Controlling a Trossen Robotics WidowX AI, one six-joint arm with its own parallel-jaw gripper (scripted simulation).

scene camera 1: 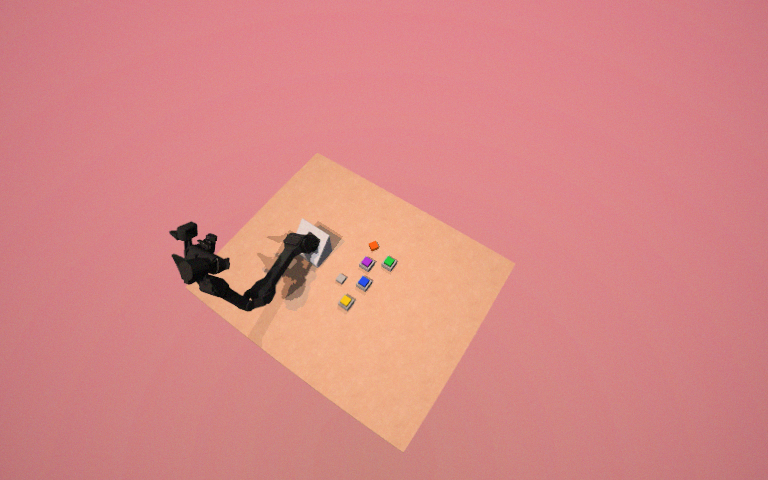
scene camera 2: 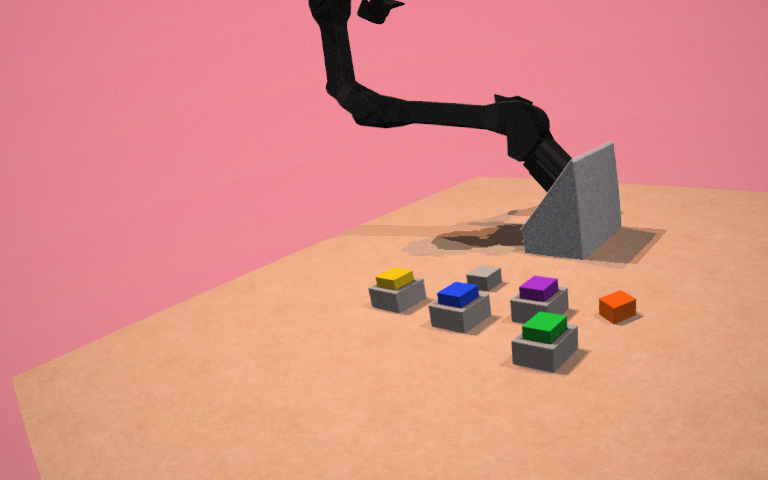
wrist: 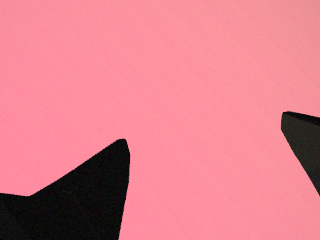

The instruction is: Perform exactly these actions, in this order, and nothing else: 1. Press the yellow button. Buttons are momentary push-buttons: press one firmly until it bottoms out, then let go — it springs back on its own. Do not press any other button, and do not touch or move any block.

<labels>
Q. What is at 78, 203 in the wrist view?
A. My gripper.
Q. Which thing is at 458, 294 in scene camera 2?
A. A blue button.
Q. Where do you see an orange block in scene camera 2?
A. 618, 306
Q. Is my gripper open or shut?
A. Open.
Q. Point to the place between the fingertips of my gripper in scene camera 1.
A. At 171, 243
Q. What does my gripper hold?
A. Nothing.
</labels>
